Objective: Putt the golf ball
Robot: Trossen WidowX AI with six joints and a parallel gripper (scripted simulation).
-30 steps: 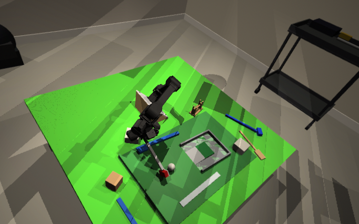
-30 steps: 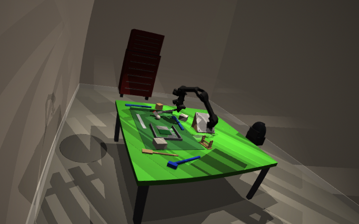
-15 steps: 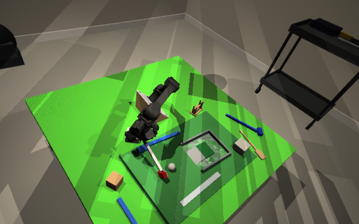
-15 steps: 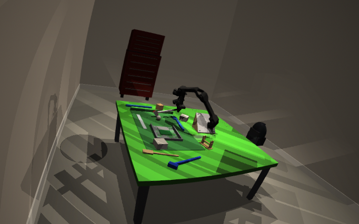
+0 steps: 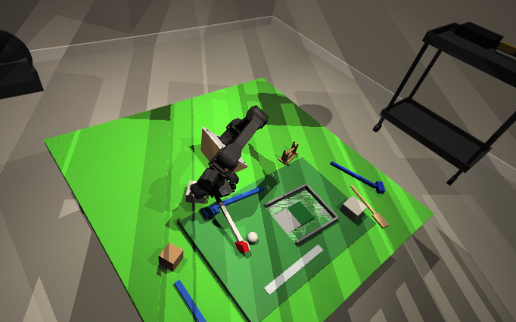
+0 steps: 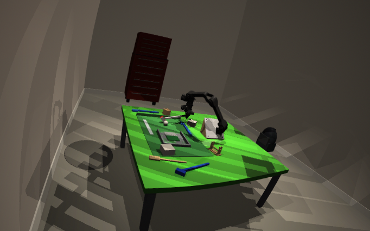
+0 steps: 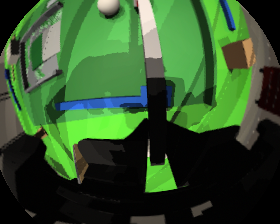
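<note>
My gripper tip is now 120 mm short of the red putter, 10 mm to the right of it and 10 mm above it. The rest, counted from my gripper tip: wooden stand 500 mm to the left, 140 mm behind, 40 mm below; tan cube 230 mm to the right, 150 mm ahead, 50 mm below; white golf ball 210 mm ahead, 90 mm to the left, 50 mm below.
</note>
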